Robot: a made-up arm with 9 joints. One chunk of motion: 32 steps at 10 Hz.
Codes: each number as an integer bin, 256 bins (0 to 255) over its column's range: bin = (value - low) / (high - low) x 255, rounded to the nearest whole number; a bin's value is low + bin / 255 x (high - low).
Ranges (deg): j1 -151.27..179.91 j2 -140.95..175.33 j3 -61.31..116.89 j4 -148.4..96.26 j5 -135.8..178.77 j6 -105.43..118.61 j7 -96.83..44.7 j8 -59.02..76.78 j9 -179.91..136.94
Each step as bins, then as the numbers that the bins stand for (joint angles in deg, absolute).
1 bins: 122 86 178 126 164 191 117 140 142
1 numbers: 7.18 -34.28 63.08 -27.51 66.51 62.38 -31.89 15.54 -3.47
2 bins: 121 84 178 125 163 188 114 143 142
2 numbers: 5.88 -36.76 63.08 -28.47 65.28 59.74 -33.56 17.13 -3.47
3 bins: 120 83 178 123 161 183 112 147 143
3 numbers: 4.58 -38.00 63.08 -30.39 62.81 55.35 -34.67 19.26 -2.23
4 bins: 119 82 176 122 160 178 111 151 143
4 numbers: 3.28 -39.24 61.68 -31.35 61.58 50.96 -35.22 21.39 -2.23
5 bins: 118 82 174 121 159 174 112 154 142
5 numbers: 1.98 -39.24 60.29 -32.31 60.34 47.44 -34.67 22.99 -3.47
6 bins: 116 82 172 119 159 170 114 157 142
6 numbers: -0.62 -39.24 58.89 -34.23 60.34 43.93 -33.56 24.59 -3.47
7 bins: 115 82 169 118 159 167 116 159 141
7 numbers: -1.91 -39.24 56.79 -35.18 60.34 41.29 -32.45 25.66 -4.71
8 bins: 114 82 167 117 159 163 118 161 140
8 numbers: -3.21 -39.24 55.39 -36.14 60.34 37.78 -31.34 26.72 -5.95
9 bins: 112 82 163 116 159 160 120 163 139
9 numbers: -5.81 -39.24 52.60 -37.10 60.34 35.14 -30.23 27.79 -7.20
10 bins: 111 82 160 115 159 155 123 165 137
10 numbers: -7.11 -39.24 50.50 -38.06 60.34 30.75 -28.56 28.85 -9.68
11 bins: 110 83 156 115 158 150 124 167 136
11 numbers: -8.41 -38.00 47.71 -38.06 59.11 26.36 -28.01 29.92 -10.92
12 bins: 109 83 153 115 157 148 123 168 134
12 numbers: -9.71 -38.00 45.61 -38.06 57.88 24.60 -28.56 30.45 -13.41
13 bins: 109 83 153 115 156 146 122 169 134
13 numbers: -9.71 -38.00 45.61 -38.06 56.64 22.84 -29.12 30.98 -13.41
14 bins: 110 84 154 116 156 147 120 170 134
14 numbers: -8.41 -36.76 46.31 -37.10 56.64 23.72 -30.23 31.51 -13.41
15 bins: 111 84 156 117 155 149 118 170 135
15 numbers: -7.11 -36.76 47.71 -36.14 55.41 25.48 -31.34 31.51 -12.17
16 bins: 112 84 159 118 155 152 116 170 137
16 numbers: -5.81 -36.76 49.80 -35.18 55.41 28.12 -32.45 31.51 -9.68
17 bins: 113 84 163 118 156 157 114 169 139
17 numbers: -4.51 -36.76 52.60 -35.18 56.64 32.51 -33.56 30.98 -7.20
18 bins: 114 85 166 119 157 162 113 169 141
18 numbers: -3.21 -35.52 54.69 -34.23 57.88 36.90 -34.11 30.98 -4.71
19 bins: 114 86 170 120 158 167 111 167 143
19 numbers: -3.21 -34.28 57.49 -33.27 59.11 41.29 -35.22 29.92 -2.23
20 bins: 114 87 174 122 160 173 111 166 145
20 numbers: -3.21 -33.04 60.29 -31.35 61.58 46.57 -35.22 29.38 0.26
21 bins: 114 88 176 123 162 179 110 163 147
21 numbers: -3.21 -31.80 61.68 -30.39 64.04 51.84 -35.78 27.79 2.74
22 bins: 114 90 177 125 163 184 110 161 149
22 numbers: -3.21 -29.32 62.38 -28.47 65.28 56.23 -35.78 26.72 5.23
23 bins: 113 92 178 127 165 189 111 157 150
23 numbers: -4.51 -26.84 63.08 -26.55 67.75 60.62 -35.22 24.59 6.47
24 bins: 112 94 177 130 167 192 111 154 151
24 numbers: -5.81 -24.36 62.38 -23.67 70.21 63.26 -35.22 22.99 7.71
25 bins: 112 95 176 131 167 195 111 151 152
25 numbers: -5.81 -23.12 61.68 -22.71 70.21 65.89 -35.22 21.39 8.96
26 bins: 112 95 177 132 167 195 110 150 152
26 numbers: -5.81 -23.12 62.38 -21.75 70.21 65.89 -35.78 20.86 8.96
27 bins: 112 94 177 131 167 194 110 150 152
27 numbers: -5.81 -24.36 62.38 -22.71 70.21 65.02 -35.78 20.86 8.96
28 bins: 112 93 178 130 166 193 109 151 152
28 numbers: -5.81 -25.60 63.08 -23.67 68.98 64.14 -36.33 21.39 8.96
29 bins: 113 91 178 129 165 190 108 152 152
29 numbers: -4.51 -28.08 63.08 -24.63 67.75 61.50 -36.89 21.93 8.96
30 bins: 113 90 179 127 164 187 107 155 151
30 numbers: -4.51 -29.32 63.78 -26.55 66.51 58.87 -37.44 23.53 7.71
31 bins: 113 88 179 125 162 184 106 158 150
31 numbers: -4.51 -31.80 63.78 -28.47 64.04 56.23 -38.00 25.12 6.47
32 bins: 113 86 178 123 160 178 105 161 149
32 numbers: -4.51 -34.28 63.08 -30.39 61.58 50.96 -38.55 26.72 5.23
